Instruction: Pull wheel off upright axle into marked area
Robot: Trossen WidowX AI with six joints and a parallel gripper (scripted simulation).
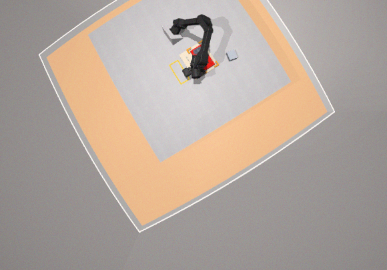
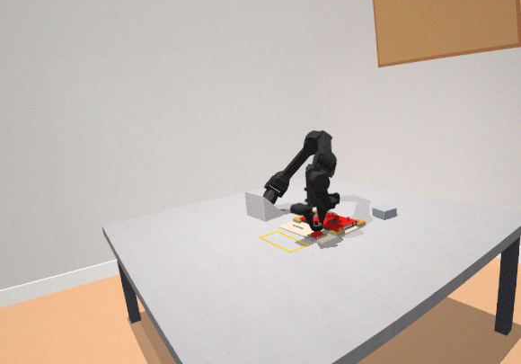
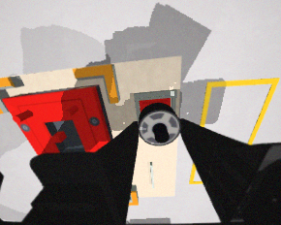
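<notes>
The wheel is right at my gripper tip. Round my gripper tip: upright axle: right at my gripper tip.
</notes>
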